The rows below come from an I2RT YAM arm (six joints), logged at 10 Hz.
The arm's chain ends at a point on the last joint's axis. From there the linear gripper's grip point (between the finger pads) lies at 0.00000 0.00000 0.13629 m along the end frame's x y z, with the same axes.
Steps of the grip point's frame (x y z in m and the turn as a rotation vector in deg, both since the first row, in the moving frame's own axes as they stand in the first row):
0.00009 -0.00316 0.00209 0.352 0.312 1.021
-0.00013 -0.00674 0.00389 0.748 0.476 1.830
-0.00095 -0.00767 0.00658 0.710 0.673 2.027
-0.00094 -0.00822 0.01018 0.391 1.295 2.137
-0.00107 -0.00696 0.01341 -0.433 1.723 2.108
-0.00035 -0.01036 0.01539 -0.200 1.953 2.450
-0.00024 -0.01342 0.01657 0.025 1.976 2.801
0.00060 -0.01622 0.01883 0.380 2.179 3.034
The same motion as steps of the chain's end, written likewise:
-0.00066 -0.00233 0.00209 0.352 0.312 1.021
-0.00129 -0.00498 0.00391 0.748 0.476 1.830
-0.00258 -0.00601 0.00660 0.710 0.673 2.027
-0.00404 -0.00735 0.01022 0.391 1.295 2.137
-0.00515 -0.00806 0.01348 -0.433 1.723 2.108
-0.00498 -0.01093 0.01547 -0.200 1.953 2.450
-0.00494 -0.01348 0.01665 0.025 1.976 2.801
-0.00460 -0.01545 0.01893 0.380 2.179 3.034

